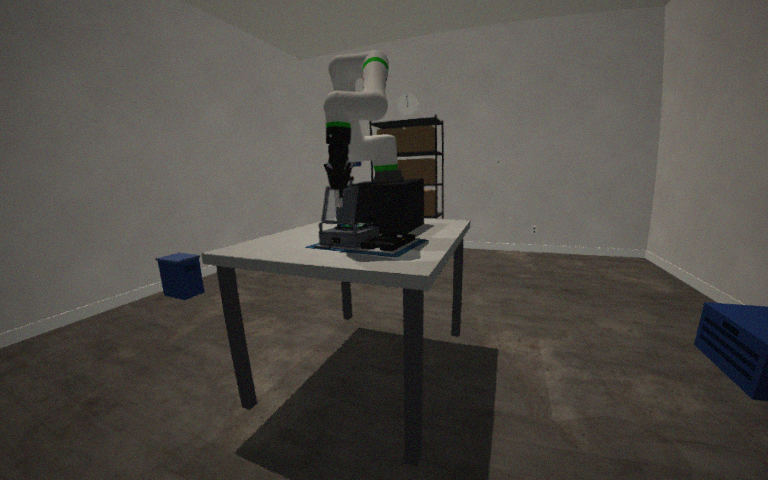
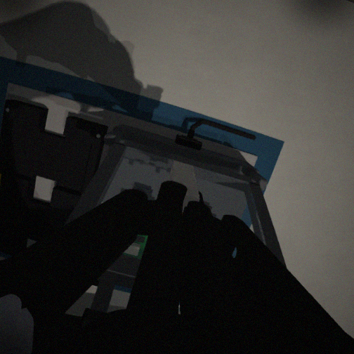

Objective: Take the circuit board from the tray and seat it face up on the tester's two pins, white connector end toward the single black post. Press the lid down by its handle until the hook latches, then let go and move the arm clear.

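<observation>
The grey tester (image 1: pixel 334 236) stands near the table's front, its lid (image 1: pixel 325 204) (image 2: pixel 270 227) raised on upright side bars. A green piece of the circuit board (image 1: pixel 353 225) (image 2: pixel 142 244) shows low inside the tester; its connector end and the pins are too dark or hidden to tell. My gripper (image 1: pixel 339 195) (image 2: pixel 178 178) is shut and empty, pointing down over the tester beside the raised lid. A pale tapered piece (image 2: pixel 185 172) shows at the fingertips; I cannot tell whether it touches the lid's handle. The black bent hook (image 2: pixel 220 128) shows at the tester's edge.
A blue-bordered mat (image 1: pixel 416 246) (image 2: pixel 272 150) lies under the tester. Black notched parts (image 1: pixel 390 242) (image 2: pixel 30 125) lie beside the tester. A large black box (image 1: pixel 393 206) stands close behind on the table (image 1: pixel 271 249). The arm's base is farther back.
</observation>
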